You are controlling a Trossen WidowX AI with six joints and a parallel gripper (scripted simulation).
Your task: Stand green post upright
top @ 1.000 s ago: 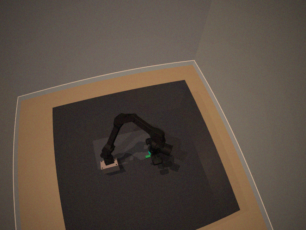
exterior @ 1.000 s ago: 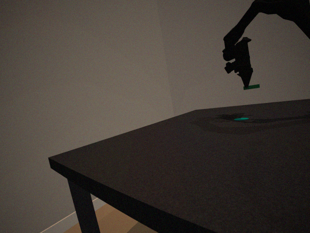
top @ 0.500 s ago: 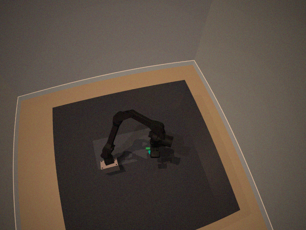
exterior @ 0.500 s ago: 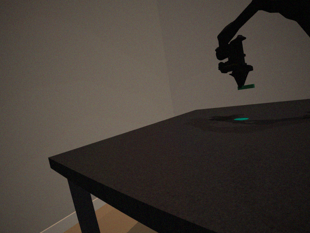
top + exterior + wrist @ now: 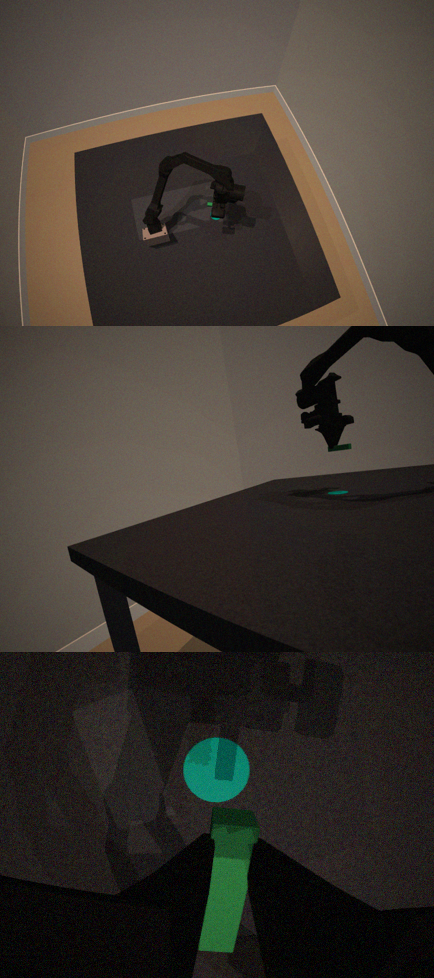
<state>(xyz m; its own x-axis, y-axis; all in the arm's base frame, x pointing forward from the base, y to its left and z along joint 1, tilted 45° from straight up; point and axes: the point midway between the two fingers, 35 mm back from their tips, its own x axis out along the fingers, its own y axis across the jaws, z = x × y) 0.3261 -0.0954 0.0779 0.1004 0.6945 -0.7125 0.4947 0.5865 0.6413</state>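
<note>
Now: gripper tip 14 cm above the cyan circle. From my gripper tip the other things lie so: green post 2 cm behind, 1 cm to the left.
</note>
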